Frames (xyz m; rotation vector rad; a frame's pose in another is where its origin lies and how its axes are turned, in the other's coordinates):
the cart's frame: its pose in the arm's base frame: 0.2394 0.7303 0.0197 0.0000 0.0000 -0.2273
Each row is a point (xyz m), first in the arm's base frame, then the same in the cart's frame.
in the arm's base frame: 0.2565 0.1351 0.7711
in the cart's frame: 0.1508 -0.5760 0.7514
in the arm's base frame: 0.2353 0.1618 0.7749
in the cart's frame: 0.1241 -0.5548 0.7552
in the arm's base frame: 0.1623 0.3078 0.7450
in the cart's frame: 0.0201 -0.4290 0.7253
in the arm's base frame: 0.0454 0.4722 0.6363
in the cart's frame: -0.1308 -0.2952 0.6166
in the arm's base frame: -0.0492 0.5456 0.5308
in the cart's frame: -0.2396 -0.2450 0.5111
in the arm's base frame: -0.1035 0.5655 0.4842
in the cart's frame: -0.2969 -0.2378 0.4645
